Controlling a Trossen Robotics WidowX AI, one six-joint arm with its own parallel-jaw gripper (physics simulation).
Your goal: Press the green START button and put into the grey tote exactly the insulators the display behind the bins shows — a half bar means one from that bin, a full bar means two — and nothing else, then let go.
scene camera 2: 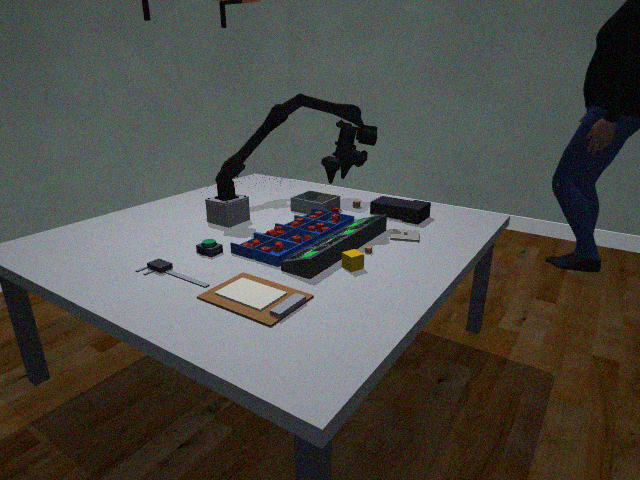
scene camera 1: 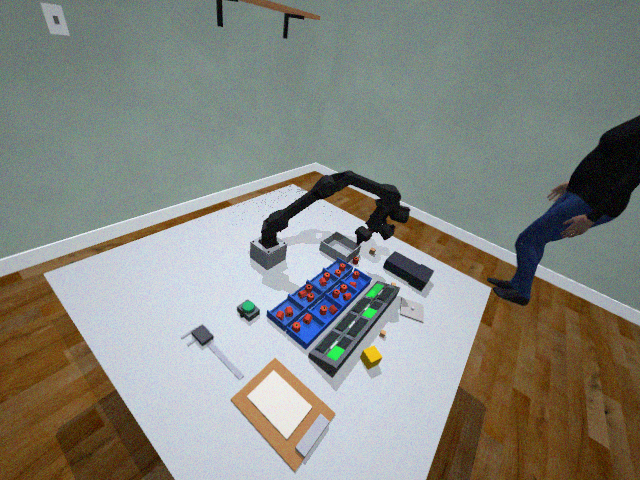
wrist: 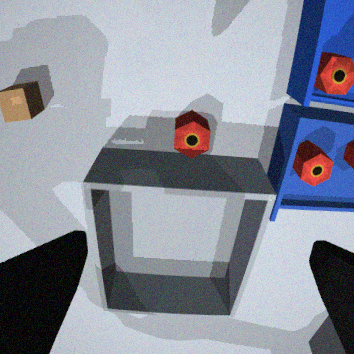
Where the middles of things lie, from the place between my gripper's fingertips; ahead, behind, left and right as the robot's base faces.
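The grey tote (scene camera 1: 336, 245) has my hand 110 mm above it, 100 mm past it and 10 mm to the left of it. Counting from my hand instead, I find the black box (scene camera 2: 415, 212) 190 mm ahead, 150 mm to the left and 100 mm below.
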